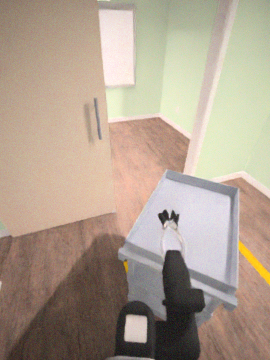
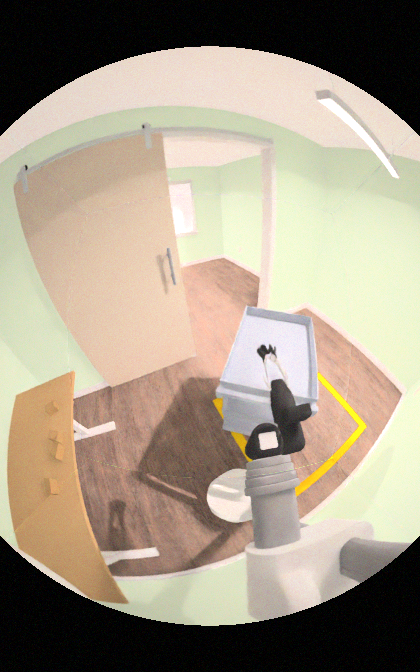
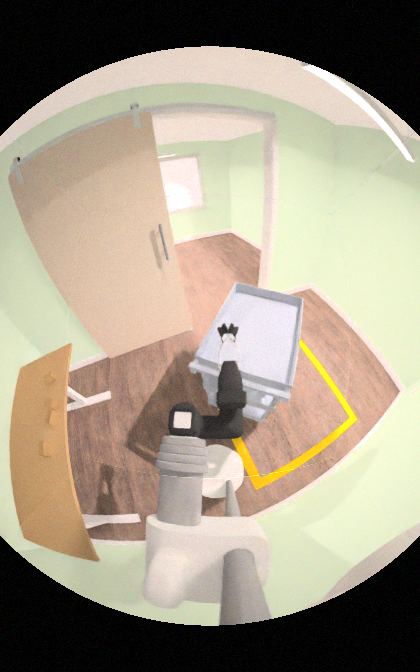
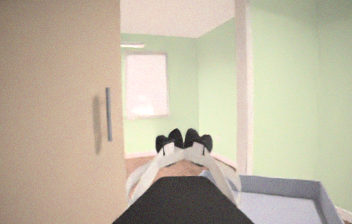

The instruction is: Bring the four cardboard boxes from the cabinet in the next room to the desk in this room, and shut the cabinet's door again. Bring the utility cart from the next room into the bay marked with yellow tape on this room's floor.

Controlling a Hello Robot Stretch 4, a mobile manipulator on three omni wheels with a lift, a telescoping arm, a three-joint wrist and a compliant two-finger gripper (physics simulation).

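The grey utility cart (image 1: 205, 215) (image 2: 295, 345) (image 3: 272, 330) (image 4: 285, 205) stands at an angle at the far part of the bay marked with yellow tape (image 1: 255, 261) (image 2: 342, 401) (image 3: 258, 481). It hides part of the tape, so I cannot tell how much of it lies inside. My gripper (image 1: 168, 216) (image 2: 267, 350) (image 3: 228, 330) (image 4: 183, 140) is shut and empty, its fingertips together over the cart's top tray, pointing away toward the doorway. Several small cardboard boxes (image 2: 53, 486) (image 3: 46, 448) lie on the desk (image 2: 35, 505) (image 3: 40, 490) at the left. The cabinet does not show.
A beige sliding door (image 1: 50, 125) (image 2: 110, 260) (image 3: 105, 240) (image 4: 55, 110) with a bar handle stands left of the open doorway. The doorway's right frame (image 1: 207, 90) (image 2: 268, 225) (image 3: 269, 200) (image 4: 243, 90) rises behind the cart. Walls stand behind and to the right of the bay.
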